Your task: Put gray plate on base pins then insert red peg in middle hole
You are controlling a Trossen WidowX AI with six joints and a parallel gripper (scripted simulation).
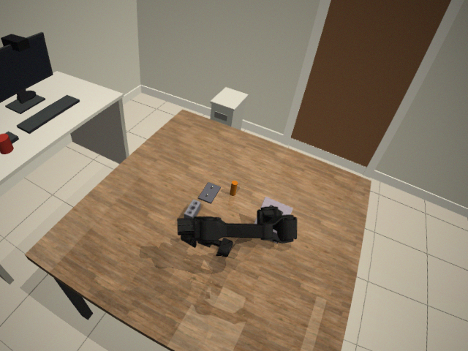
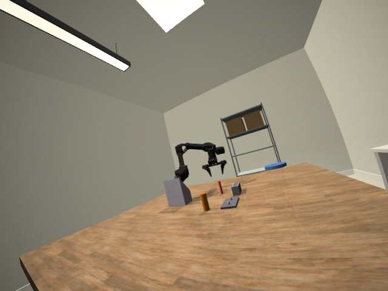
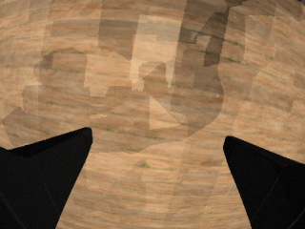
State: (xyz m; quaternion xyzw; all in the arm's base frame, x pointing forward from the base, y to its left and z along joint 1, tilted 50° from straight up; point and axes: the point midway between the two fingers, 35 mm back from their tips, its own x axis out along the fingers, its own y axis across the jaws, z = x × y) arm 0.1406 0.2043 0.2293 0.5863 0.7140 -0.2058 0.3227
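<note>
The gray plate is 19 cm ahead of my gripper tip, 18 cm to the right of it and 6 cm below it. From my gripper tip the other things lie so: orange cylinder (40 cm to the right, 11 cm ahead, 6 cm below); dark base (34 cm to the right, 20 cm ahead, 9 cm below); red peg (16 cm to the right, 8 cm ahead, 6 cm below).
</note>
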